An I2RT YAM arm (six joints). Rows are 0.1 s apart.
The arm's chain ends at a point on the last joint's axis. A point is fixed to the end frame.
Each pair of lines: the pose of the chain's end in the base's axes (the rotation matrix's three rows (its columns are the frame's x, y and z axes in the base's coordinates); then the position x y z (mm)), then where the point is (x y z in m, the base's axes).
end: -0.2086 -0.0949 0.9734; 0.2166 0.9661 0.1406; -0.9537 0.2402 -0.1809; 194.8 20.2 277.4
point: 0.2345 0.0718 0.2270
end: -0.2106 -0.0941 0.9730; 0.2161 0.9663 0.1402; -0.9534 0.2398 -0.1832; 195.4 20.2 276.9
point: 0.2350 0.0718 0.2264
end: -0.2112 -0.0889 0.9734; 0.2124 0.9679 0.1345; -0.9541 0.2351 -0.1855; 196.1 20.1 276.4
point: 0.2358 0.0712 0.2255
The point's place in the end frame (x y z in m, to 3 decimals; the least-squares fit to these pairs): 0.051 0.034 0.055
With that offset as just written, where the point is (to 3 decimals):
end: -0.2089 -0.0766 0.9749; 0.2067 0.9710 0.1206; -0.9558 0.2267 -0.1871; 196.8 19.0 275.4
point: 0.237 0.069 0.224
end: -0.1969 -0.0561 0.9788; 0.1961 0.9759 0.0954; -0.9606 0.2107 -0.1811; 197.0 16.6 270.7
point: 0.239 0.065 0.219
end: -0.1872 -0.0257 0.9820; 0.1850 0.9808 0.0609; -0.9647 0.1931 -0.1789; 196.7 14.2 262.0
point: 0.240 0.060 0.210
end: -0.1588 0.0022 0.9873; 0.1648 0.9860 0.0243; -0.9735 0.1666 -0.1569; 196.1 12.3 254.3
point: 0.242 0.056 0.202
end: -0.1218 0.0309 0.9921; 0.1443 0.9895 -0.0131; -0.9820 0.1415 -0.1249; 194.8 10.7 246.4
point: 0.244 0.051 0.194
